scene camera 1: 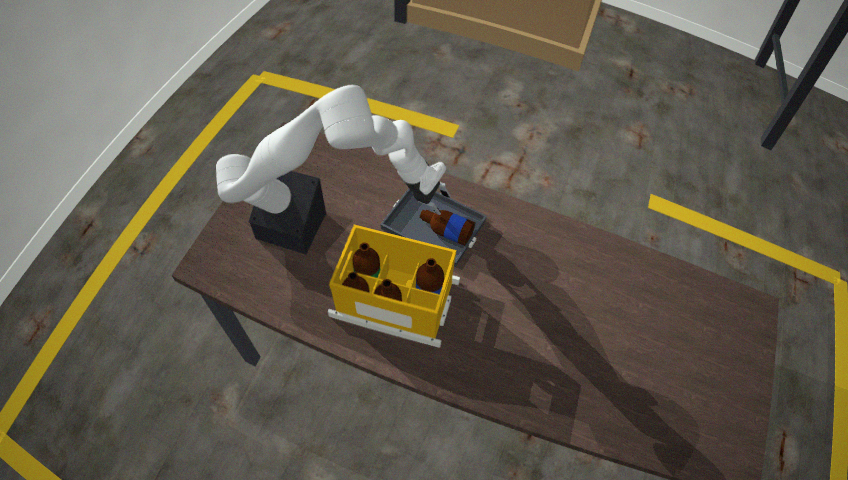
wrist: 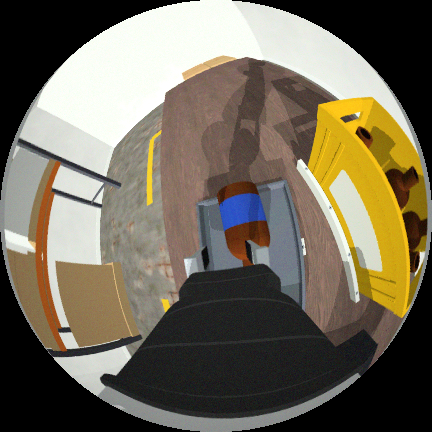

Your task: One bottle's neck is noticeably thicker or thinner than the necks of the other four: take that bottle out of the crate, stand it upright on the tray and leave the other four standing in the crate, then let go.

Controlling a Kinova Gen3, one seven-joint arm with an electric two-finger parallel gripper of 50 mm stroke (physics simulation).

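Where they show: gripper, fingertip midpoint: [scene camera 1: 442, 204] [wrist: 226, 251]; arm's base at its link origin: [scene camera 1: 276, 197].
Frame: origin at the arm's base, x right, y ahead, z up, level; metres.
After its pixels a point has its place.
Note:
A brown bottle with a blue label [scene camera 1: 455, 227] {x -0.180, y 0.483, z -0.059 m} [wrist: 243, 208] {x -0.189, y 0.477, z -0.055 m} lies on its side in the grey tray [scene camera 1: 407, 215] {x -0.198, y 0.322, z -0.128 m} [wrist: 291, 235] {x -0.123, y 0.423, z -0.128 m}. Its neck points towards the gripper's side. My gripper [scene camera 1: 440, 199] {x -0.220, y 0.421, z -0.037 m} [wrist: 226, 251] {x -0.220, y 0.421, z -0.037 m} is open and empty at the neck end; in the wrist view one finger overlaps the bottle's shoulder and neck, the other is off to the left. The yellow crate [scene camera 1: 343, 298] {x 0.177, y 0.333, z -0.017 m} [wrist: 350, 165] {x -0.036, y 0.469, z 0.004 m} holds several upright brown bottles: one back left [scene camera 1: 365, 261] {x 0.059, y 0.332, z -0.009 m}, one on the right [scene camera 1: 429, 276] {x 0.023, y 0.499, z -0.008 m} and two at the front [scene camera 1: 355, 281] {x 0.138, y 0.350, z 0.024 m} [scene camera 1: 388, 291] {x 0.118, y 0.432, z 0.011 m}. Their lower parts are hidden.
The crate stands close to the tray, with white rails [scene camera 1: 380, 328] {x 0.171, y 0.432, z -0.110 m} [wrist: 332, 215] {x -0.039, y 0.432, z -0.103 m} along its base. The black robot base [scene camera 1: 291, 211] {x 0.013, y 0.062, z -0.012 m} stands left of the tray on the brown table [scene camera 1: 595, 267] {x -0.294, y 0.902, z -0.133 m}. A cardboard-coloured bin [scene camera 1: 493, 29] is beyond the table.

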